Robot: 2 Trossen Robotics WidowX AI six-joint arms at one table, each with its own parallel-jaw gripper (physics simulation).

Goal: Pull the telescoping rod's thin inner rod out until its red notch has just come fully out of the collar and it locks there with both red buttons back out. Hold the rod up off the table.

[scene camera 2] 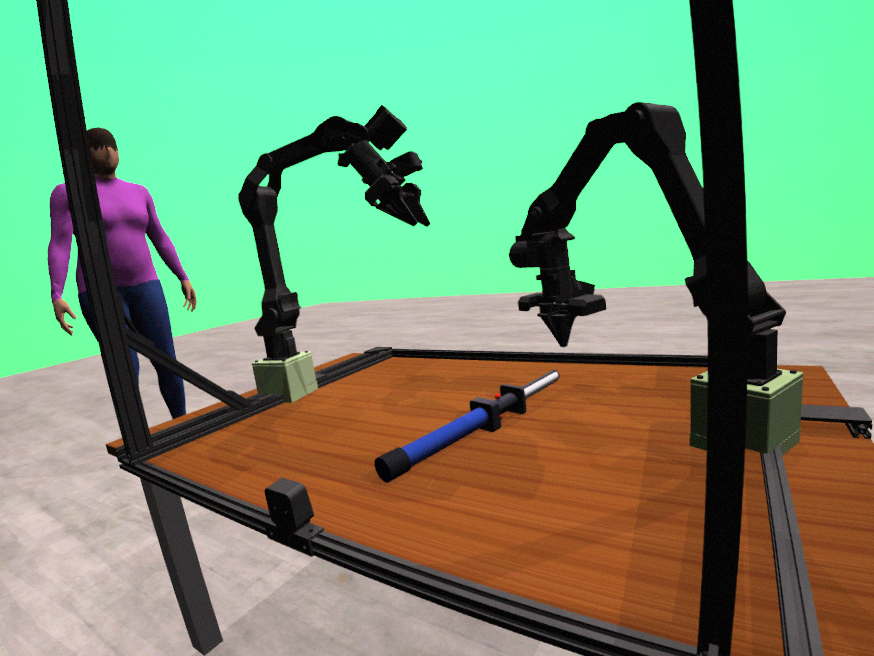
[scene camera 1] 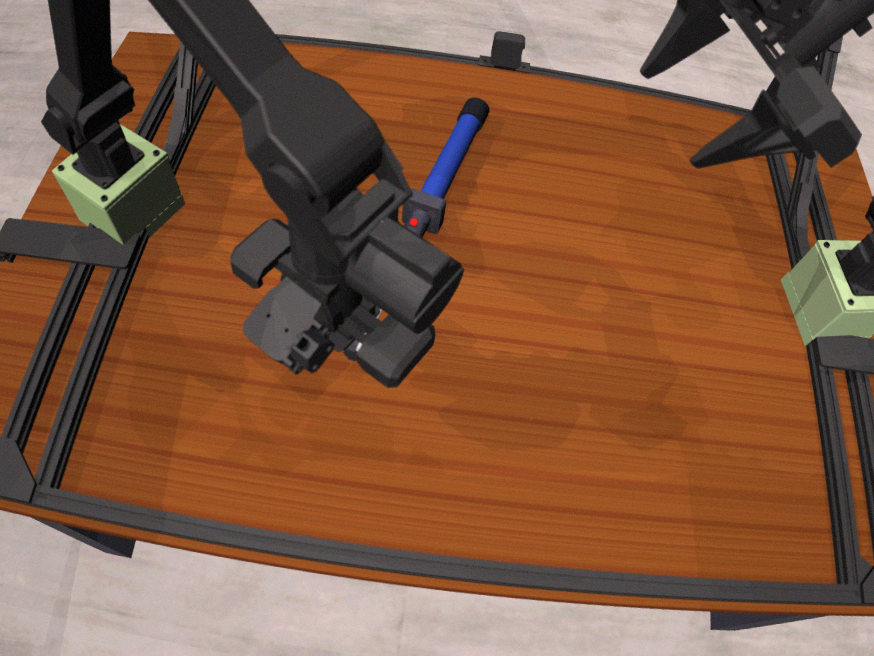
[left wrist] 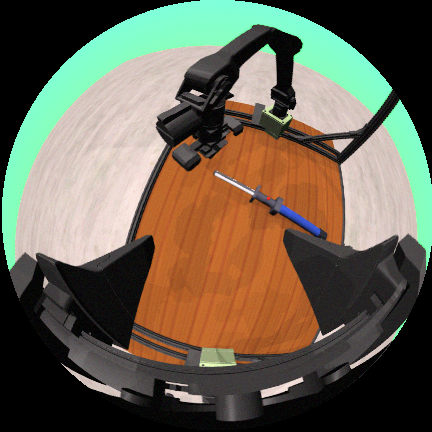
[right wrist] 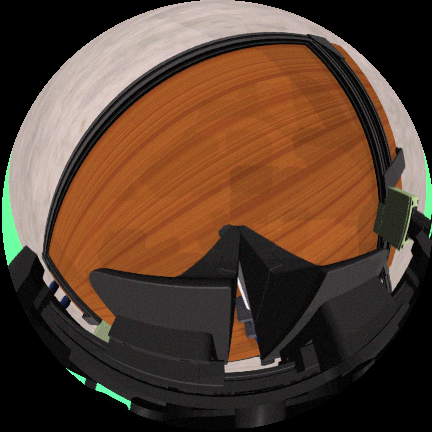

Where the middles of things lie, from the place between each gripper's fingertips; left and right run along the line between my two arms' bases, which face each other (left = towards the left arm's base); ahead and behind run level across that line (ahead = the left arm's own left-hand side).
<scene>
My left hand is 32 cm above the telescoping rod [scene camera 2: 485, 413], 17 cm to the left of it and 14 cm past it.
Right now the telescoping rod is 22 cm behind my right hand, 7 cm to the left of it and 6 cm below it.
</scene>
